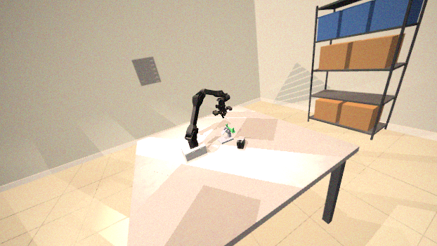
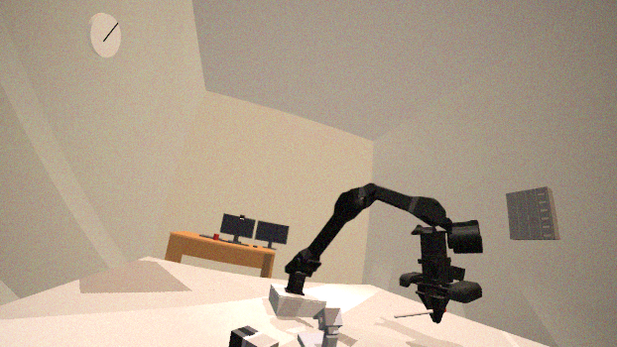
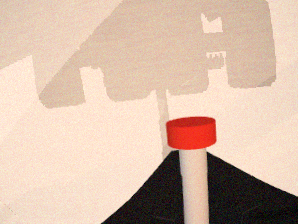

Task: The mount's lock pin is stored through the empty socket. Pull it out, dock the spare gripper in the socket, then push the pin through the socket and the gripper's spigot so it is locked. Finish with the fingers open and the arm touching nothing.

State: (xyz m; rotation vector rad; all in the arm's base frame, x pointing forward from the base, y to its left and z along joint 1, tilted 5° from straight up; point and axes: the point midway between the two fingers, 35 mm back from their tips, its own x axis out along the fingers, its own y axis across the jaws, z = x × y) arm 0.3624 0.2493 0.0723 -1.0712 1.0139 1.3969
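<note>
The green part lies 2 cm ahead of my gripper tip, 10 cm to the right of it and 7 cm below it. The rest, counted from my gripper tip: spare gripper: 2 cm behind, 38 cm to the right, 7 cm below; mount: 8 cm behind, 23 cm to the right, 4 cm below.
</note>
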